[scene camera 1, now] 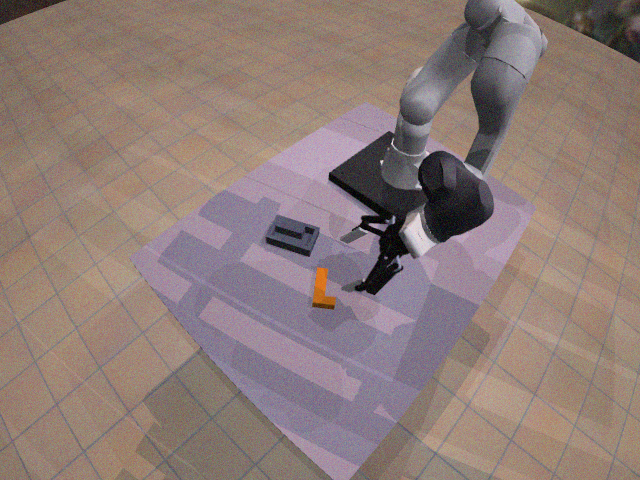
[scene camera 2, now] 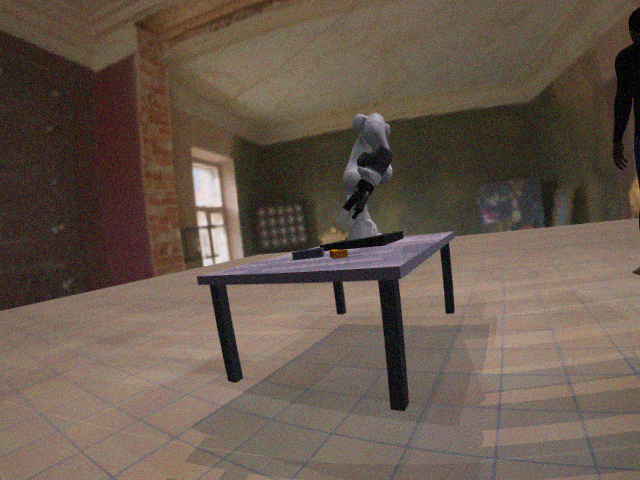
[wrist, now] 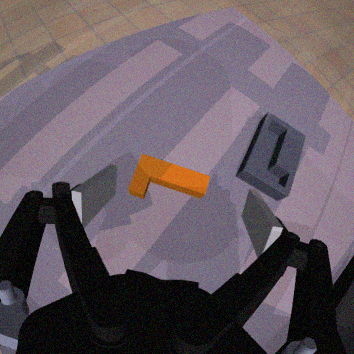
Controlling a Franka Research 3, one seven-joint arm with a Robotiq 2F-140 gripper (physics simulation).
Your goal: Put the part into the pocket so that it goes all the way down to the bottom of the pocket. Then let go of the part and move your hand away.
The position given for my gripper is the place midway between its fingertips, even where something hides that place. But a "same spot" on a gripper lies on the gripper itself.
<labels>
My gripper shows in scene camera 1, in scene camera 2 and in the wrist view (pixel 179 191). One and the same spot on my gripper: (scene camera 1: pixel 379 276) is (scene camera 2: pixel 360 200).
</labels>
